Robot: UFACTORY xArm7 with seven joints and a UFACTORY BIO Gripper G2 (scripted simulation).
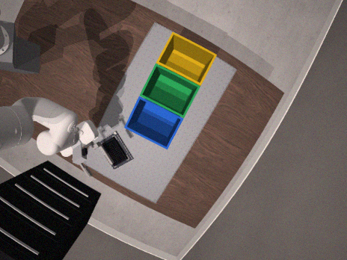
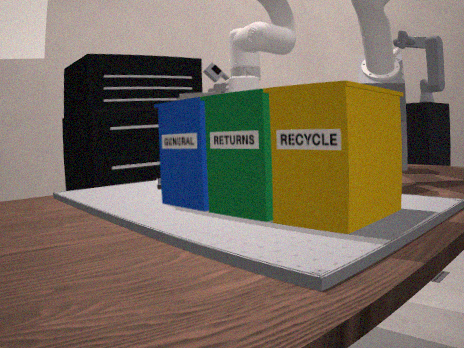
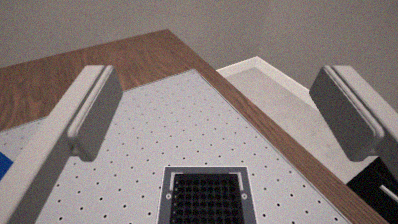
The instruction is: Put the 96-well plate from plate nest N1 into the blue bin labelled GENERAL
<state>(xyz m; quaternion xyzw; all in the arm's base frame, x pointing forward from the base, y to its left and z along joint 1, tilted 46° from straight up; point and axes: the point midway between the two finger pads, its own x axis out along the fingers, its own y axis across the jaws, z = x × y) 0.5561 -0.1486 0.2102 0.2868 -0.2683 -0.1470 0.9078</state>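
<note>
The black 96-well plate lies 190 mm below my hand. From my hand the other things lie so: green returns bin (50 mm behind, 390 mm to the left, 120 mm below); plate nest N1 (200 mm below); blue general bin (10 mm ahead, 270 mm to the left, 120 mm below).
</note>
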